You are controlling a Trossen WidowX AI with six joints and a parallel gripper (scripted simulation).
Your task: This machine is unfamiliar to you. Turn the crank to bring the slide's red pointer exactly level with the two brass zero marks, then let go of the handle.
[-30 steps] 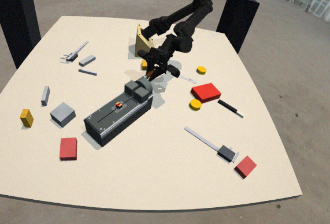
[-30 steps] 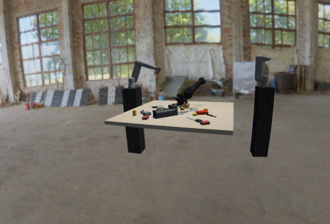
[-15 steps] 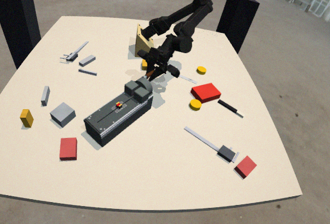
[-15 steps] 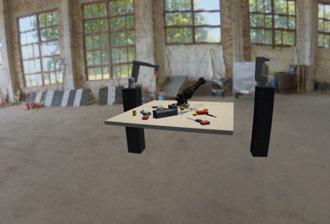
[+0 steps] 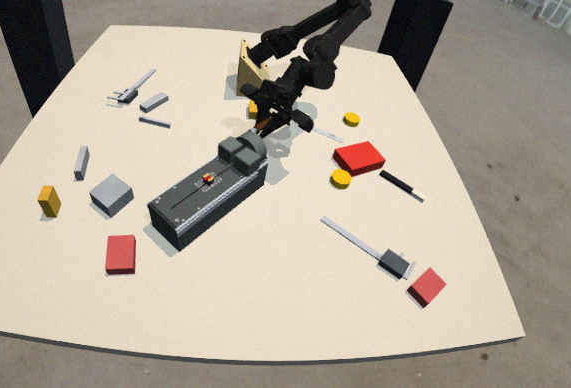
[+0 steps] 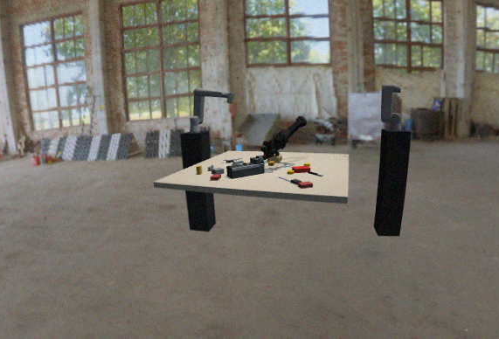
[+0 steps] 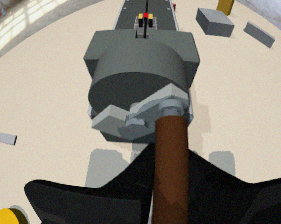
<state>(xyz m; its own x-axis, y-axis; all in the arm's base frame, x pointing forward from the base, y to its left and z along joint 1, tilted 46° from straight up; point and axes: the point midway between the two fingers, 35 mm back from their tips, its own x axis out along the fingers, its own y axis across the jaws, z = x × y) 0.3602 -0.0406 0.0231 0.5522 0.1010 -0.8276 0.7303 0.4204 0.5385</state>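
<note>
Right now the crank is 1 cm to the left of my gripper tip and 2 cm above it. From my gripper tip the other things lie so: brown handle: 1 cm behind, 1 cm to the left, 3 cm above; then grey bar: 14 cm behind, 21 cm to the left, 8 cm below; then red pointer: 13 cm ahead, 11 cm to the right.
</note>
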